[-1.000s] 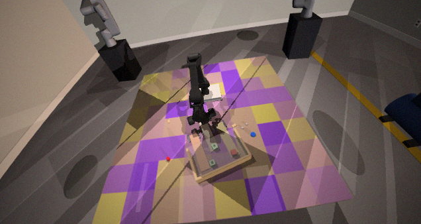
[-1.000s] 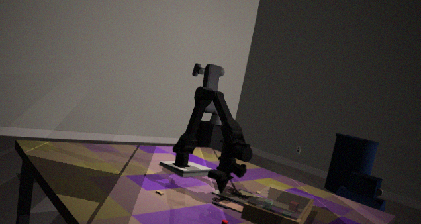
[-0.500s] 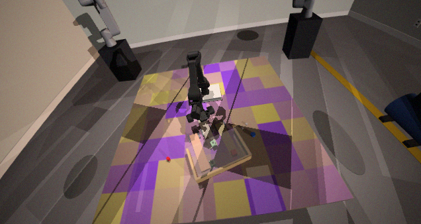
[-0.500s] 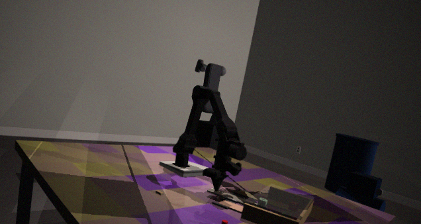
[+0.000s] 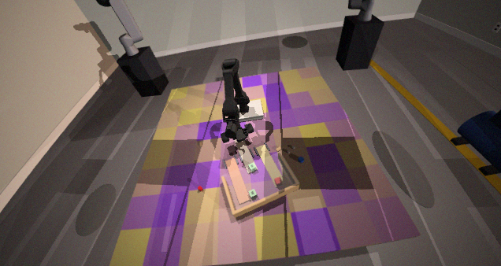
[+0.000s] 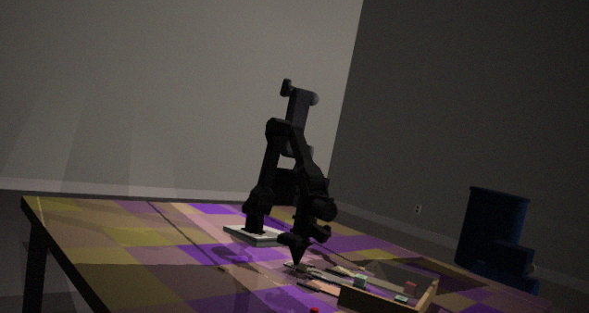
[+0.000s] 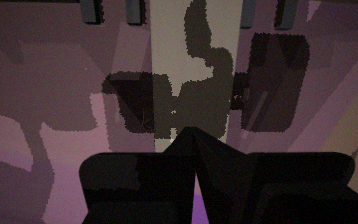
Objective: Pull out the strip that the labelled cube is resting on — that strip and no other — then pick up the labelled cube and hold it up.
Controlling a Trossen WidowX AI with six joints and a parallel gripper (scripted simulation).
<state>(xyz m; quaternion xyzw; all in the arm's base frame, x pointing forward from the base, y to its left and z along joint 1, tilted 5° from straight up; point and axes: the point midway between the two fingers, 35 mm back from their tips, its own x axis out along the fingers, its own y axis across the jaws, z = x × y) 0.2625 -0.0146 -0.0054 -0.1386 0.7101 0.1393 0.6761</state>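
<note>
Now: gripper tip 9 cm short of the pale strip and 4 cm to the right of it. From my gripper tip the other things lie so: blue block (14 cm ahead, 34 cm to the left); then red block (29 cm ahead, 18 cm to the right, 1 cm above).
</note>
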